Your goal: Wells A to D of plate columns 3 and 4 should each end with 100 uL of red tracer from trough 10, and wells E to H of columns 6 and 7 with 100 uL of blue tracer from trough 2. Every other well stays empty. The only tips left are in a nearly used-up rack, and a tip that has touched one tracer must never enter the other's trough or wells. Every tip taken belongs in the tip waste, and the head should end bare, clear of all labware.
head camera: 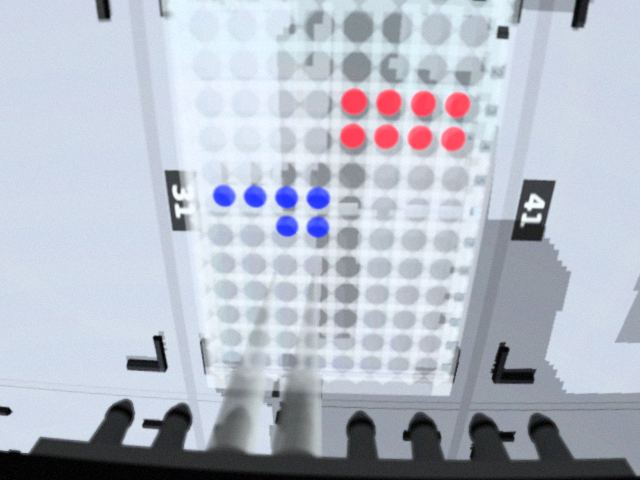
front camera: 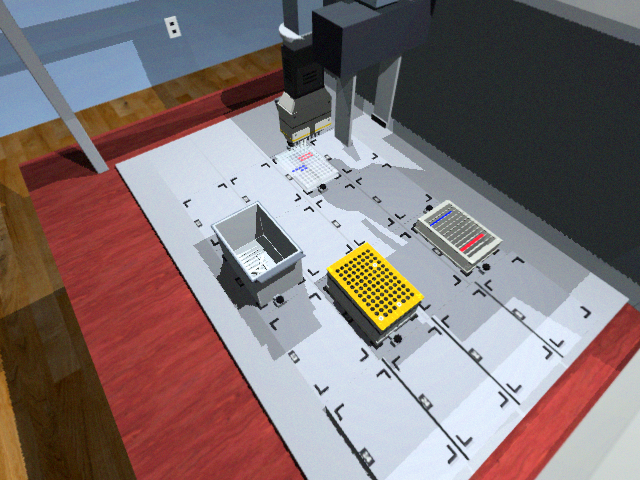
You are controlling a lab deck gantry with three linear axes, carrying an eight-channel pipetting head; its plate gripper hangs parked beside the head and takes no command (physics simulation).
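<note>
The pipetting head (front camera: 305,116) hangs over the near-clear plate (front camera: 323,173) (head camera: 387,386). In the head view, two pale tips (head camera: 297,413) sit on the third and fourth channels from the left; the other six are bare. Their ends are above the plate, height unclear. Red fills A to D of columns 3 and 4. Blue fills E to H of column 6 and E and F of column 7; G and H there look empty. The yellow rack (front camera: 366,245) holds a few white tips. The trough block (front camera: 491,243) shows blue (front camera: 440,218) and red (front camera: 472,242) strips. The parked gripper cannot be made out.
The open grey tip waste bin (front camera: 281,266) stands left of the yellow rack, its high walls rising from the deck. A grey gantry post (front camera: 345,111) stands right of the head. Black corner marks and small clamps surround the deck positions. A dark wall panel (front camera: 496,129) runs behind the deck.
</note>
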